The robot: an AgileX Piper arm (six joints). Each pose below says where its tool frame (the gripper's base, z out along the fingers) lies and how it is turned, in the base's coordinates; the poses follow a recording.
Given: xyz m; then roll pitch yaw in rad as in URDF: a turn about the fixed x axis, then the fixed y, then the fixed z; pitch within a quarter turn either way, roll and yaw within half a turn.
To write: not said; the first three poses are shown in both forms.
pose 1, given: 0.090 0.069 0.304 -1.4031 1.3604 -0.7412
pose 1, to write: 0.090 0.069 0.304 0.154 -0.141 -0.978 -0.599 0.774 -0.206
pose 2, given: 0.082 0.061 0.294 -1.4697 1.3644 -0.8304
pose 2, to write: 0.082 0.061 0.294 0.138 -0.151 -0.979 -0.582 0.787 -0.204
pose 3, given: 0.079 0.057 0.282 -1.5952 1.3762 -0.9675
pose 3, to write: 0.079 0.057 0.282 0.110 -0.159 -0.981 -0.577 0.794 -0.193
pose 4, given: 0.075 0.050 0.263 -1.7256 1.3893 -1.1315
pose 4, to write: 0.075 0.050 0.263 0.077 -0.163 -0.984 -0.553 0.814 -0.178
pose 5, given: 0.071 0.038 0.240 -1.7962 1.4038 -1.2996
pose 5, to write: 0.071 0.038 0.240 0.045 -0.160 -0.986 -0.473 0.866 -0.162
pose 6, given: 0.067 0.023 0.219 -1.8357 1.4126 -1.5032
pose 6, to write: 0.067 0.023 0.219 0.011 -0.157 -0.988 -0.326 0.933 -0.152
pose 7, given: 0.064 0.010 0.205 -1.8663 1.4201 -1.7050
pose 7, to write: 0.064 0.010 0.205 -0.020 -0.149 -0.989 -0.162 0.976 -0.144
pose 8, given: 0.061 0.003 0.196 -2.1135 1.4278 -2.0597
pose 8, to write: 0.061 0.003 0.196 -0.067 -0.126 -0.990 -0.058 0.991 -0.122
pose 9, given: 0.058 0.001 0.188 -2.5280 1.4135 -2.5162
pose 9, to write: 0.058 0.001 0.188 -0.127 -0.092 -0.988 -0.018 0.996 -0.090
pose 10, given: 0.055 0.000 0.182 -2.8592 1.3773 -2.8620
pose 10, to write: 0.055 0.000 0.182 -0.185 -0.053 -0.981 -0.002 0.999 -0.054
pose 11, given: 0.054 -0.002 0.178 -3.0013 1.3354 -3.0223
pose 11, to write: 0.054 -0.002 0.178 -0.232 -0.028 -0.972 0.017 0.999 -0.033
